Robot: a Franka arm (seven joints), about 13 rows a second.
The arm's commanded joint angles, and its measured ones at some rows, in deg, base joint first. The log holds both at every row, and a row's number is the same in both.
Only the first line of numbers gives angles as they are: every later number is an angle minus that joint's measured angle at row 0.
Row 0, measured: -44.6, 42.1, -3.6, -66.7, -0.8, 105.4, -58.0
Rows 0 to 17, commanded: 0.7, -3.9, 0.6, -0.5, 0.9, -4.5, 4.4; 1.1, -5.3, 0.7, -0.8, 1.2, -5.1, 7.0; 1.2, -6.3, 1.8, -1.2, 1.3, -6.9, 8.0; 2.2, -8.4, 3.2, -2.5, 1.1, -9.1, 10.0; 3.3, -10.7, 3.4, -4.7, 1.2, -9.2, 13.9; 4.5, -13.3, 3.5, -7.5, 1.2, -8.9, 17.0; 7.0, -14.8, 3.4, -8.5, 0.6, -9.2, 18.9; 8.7, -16.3, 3.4, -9.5, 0.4, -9.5, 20.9; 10.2, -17.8, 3.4, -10.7, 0.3, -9.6, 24.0; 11.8, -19.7, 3.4, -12.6, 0.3, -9.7, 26.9; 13.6, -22.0, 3.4, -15.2, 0.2, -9.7, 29.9; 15.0, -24.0, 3.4, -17.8, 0.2, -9.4, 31.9; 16.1, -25.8, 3.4, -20.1, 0.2, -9.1, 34.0; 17.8, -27.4, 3.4, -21.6, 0.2, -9.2, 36.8; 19.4, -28.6, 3.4, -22.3, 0.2, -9.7, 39.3; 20.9, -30.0, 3.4, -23.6, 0.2, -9.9, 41.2; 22.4, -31.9, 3.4, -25.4, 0.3, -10.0, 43.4; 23.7, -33.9, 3.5, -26.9, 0.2, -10.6, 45.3
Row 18, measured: 21.4, -28.5, 3.9, -21.8, 0.6, -9.9, 41.7
